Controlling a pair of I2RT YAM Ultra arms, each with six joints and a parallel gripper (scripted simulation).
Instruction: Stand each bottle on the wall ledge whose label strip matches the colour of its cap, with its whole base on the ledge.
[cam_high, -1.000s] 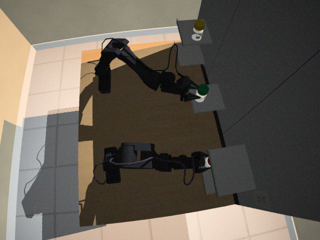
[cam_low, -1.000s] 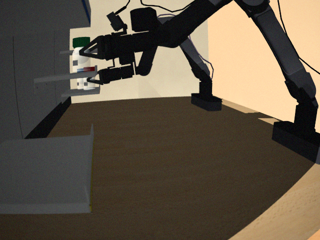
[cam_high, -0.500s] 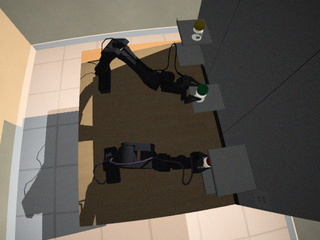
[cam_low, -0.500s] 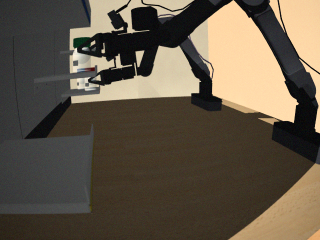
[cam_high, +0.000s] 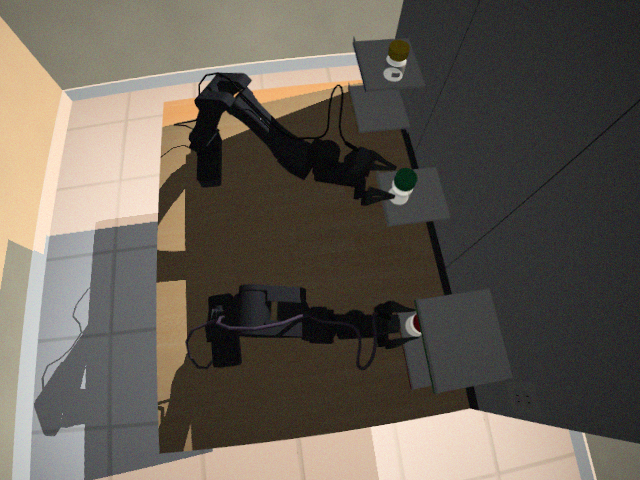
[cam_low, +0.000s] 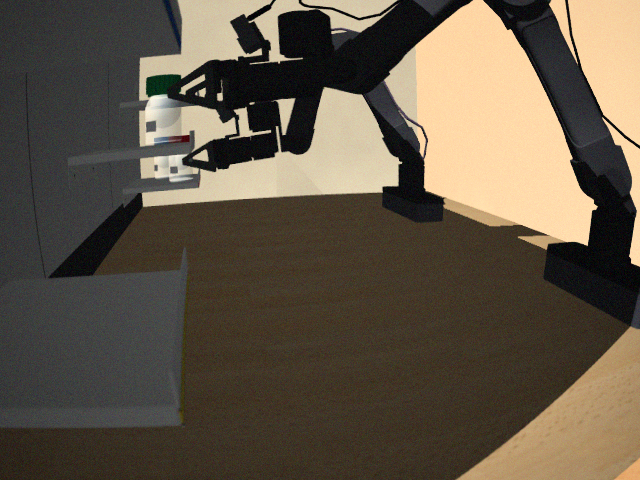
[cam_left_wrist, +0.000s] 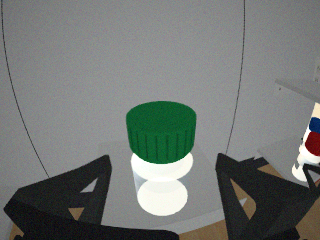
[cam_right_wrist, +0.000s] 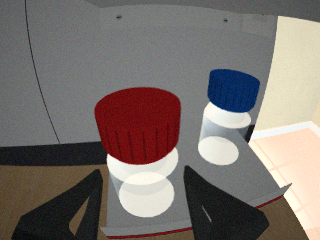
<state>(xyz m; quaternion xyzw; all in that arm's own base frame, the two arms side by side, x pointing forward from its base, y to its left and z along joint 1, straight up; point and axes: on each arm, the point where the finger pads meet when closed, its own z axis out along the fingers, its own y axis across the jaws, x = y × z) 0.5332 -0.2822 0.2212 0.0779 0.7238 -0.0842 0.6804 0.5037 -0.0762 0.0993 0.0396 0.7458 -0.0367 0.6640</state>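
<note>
The green-capped bottle lies 3 cm ahead of my left hand, 1 cm to the right of it and 3 cm below it. Round my left hand: red-capped bottle: 1 cm ahead, 35 cm to the right, 12 cm below; then blue strip: 39 cm to the left, 1 cm above; then yellow-capped bottle: 9 cm ahead, 33 cm to the left, 7 cm above.
Right now the red-capped bottle is 20 mm ahead of my right hand. Round my right hand: green strip: 30 mm behind, 60 mm to the right, 140 mm above; then blue-capped bottle: 60 mm ahead, 110 mm to the right; then green-capped bottle: 40 mm ahead, 340 mm to the left, 100 mm above.
</note>
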